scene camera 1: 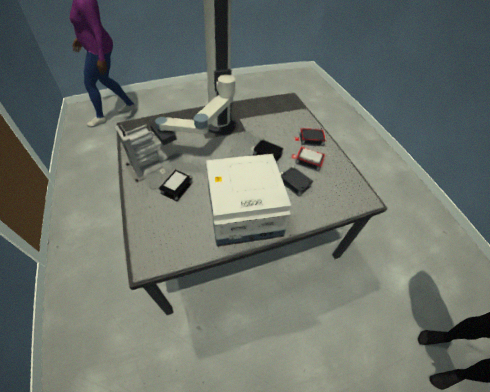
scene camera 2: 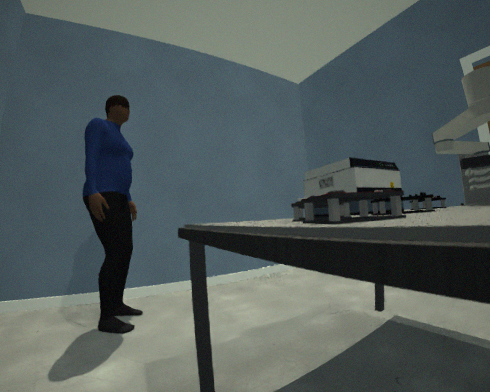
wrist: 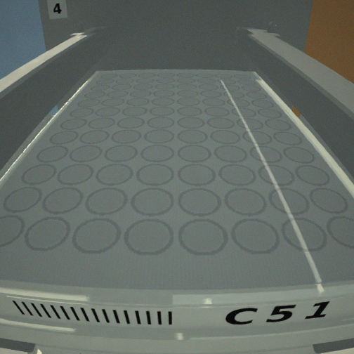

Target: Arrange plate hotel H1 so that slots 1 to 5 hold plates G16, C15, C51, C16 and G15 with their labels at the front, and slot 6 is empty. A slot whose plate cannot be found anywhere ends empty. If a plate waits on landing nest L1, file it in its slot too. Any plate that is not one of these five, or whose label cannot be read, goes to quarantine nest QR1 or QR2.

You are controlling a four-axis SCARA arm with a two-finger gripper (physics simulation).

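Plate C51 point(wrist: 165, 270) is level in the wrist view, between the side rails of a hotel slot just below the number 4 tag; its label C51 faces the camera. My gripper is shut on plate C51; its fingers do not show clearly. The plate hotel point(scene camera 1: 131, 154) point(scene camera 2: 469, 197) point(wrist: 175, 50) stands at the table's left side, the arm's end above its back. A white-topped plate point(scene camera 1: 176, 180) lies on a black nest. Another pale plate point(scene camera 1: 311, 157) lies on a red-edged nest. A second red-edged nest point(scene camera 1: 313, 135) stands behind it. Their labels cannot be read.
A large white instrument point(scene camera 1: 248, 185) point(scene camera 2: 352, 177) stands mid-table. Dark nests or stands point(scene camera 1: 268, 149) point(scene camera 1: 297, 180) are behind and right of it. Another dark stand point(scene camera 1: 164, 133) is beside the hotel under the arm point(scene camera 1: 182, 124). A person point(scene camera 1: 95, 55) walks behind the table; another person point(scene camera 2: 111, 160) stands beyond it.
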